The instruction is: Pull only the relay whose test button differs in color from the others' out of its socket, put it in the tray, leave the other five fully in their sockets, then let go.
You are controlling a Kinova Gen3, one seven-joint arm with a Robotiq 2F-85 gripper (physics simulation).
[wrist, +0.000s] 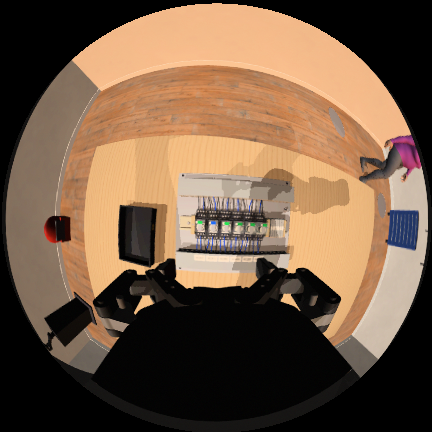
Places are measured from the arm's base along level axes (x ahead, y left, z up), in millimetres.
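Pixels of known places: gripper, fingertip midpoint: (215, 267).
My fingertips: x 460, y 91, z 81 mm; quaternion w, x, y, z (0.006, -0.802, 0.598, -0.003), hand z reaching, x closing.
For each thing: its middle in the pictures, then the offset to it from my fingertips. "*": a spot on its surface instead. Level surfaces: height alone.
- leftmost relay, body centre: (200, 224) 18 mm ahead, 40 mm left, 199 mm down
- third relay, body centre: (225, 225) 32 mm ahead, 17 mm right, 199 mm down
- black tray, surface spot: (154, 237) * 60 mm back, 159 mm left, 246 mm down
- light wooden table, surface height: 247 mm down
- dark wire duct, body centre: (234, 259) 48 mm back, 67 mm right, 224 mm down
Several relays stand in one row of sockets on a grey panel (230, 187), with wires above and below the row. The second relay from the left (213, 227) has a blue test button. The others, such as the leftmost relay (200, 226) and the third relay (226, 227), show green buttons. All appear seated in the row. The black tray (154, 237) lies on the table to the left of the panel and looks empty. My gripper (215, 267) is open with nothing between its fingers. It hangs above the table, its fingertips over the panel's near edge in this view.
A light wooden table (330, 240) carries the panel and tray. A dark wire duct (232, 251) runs along the panel's near side. Beyond the table are a person in a purple top (404, 151), a blue slatted object (403, 229), a red round object (52, 229) and a dark monitor-like box (67, 320).
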